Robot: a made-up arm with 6 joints.
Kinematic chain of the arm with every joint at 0, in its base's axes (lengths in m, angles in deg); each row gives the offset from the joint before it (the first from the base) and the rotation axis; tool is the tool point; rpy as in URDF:
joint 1: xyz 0 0 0.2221 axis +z
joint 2: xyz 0 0 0 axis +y
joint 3: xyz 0.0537 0 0.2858 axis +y
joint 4: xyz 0.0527 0 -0.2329 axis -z
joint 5: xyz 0 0 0 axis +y
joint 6: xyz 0.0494 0 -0.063 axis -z
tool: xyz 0 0 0 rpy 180 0 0
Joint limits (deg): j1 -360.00..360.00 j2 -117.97..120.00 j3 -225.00..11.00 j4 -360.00..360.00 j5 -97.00..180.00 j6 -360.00..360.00
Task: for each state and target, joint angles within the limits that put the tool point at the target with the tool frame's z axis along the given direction. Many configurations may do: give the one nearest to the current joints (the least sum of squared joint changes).
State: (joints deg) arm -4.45 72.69 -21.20 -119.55 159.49 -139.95
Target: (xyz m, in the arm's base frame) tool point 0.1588 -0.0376 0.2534 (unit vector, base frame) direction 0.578 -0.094 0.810
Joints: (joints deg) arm 7.39 30.51 1.73 -104.25 170.04 -139.95
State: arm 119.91 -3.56 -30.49 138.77 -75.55 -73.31
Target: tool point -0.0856 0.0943 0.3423 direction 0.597 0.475 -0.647
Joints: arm 157.11 -10.87 -23.70 134.91 -71.01 -73.31
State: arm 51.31 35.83 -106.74 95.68 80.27 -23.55
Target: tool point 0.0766 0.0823 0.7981 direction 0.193 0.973 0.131
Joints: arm 32.41 -11.10 -141.82 52.56 64.66 -23.55
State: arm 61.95 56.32 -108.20 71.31 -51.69 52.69
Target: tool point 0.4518 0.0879 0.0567 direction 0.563 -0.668 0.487
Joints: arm 16.71 98.44 -141.39 53.84 -96.88 52.69
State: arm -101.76 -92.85 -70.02 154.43 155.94 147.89
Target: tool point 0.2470 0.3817 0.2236 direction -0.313 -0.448 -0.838
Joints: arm -124.87 -117.85 -95.38 198.29 179.87 147.89
